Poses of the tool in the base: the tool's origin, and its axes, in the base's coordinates. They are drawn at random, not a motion.
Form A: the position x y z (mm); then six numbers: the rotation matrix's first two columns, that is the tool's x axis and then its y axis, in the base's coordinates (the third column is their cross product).
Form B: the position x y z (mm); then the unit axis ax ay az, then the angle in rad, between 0 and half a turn. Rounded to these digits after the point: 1 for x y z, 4 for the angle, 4 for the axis.
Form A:
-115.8 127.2 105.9 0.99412 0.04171 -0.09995 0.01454 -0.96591 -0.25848
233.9 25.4 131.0 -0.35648 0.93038 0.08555 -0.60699 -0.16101 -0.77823
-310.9 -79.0 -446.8 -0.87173 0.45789 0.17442 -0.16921 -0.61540 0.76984
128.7 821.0 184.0 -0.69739 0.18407 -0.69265 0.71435 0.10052 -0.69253
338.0 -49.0 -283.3 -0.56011 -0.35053 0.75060 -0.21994 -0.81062 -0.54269
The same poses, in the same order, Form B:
-115.8 127.2 105.9 -0.9985 -0.0143 0.0528 2.8813
233.9 25.4 131.0 -0.2510 -0.4450 0.8596 2.0350
-310.9 -79.0 -446.8 0.1830 0.4073 0.8948 2.7836
128.7 821.0 184.0 0.3260 0.7255 -0.6061 2.6888
338.0 -49.0 -283.3 -0.4677 0.3054 -0.8295 3.0628

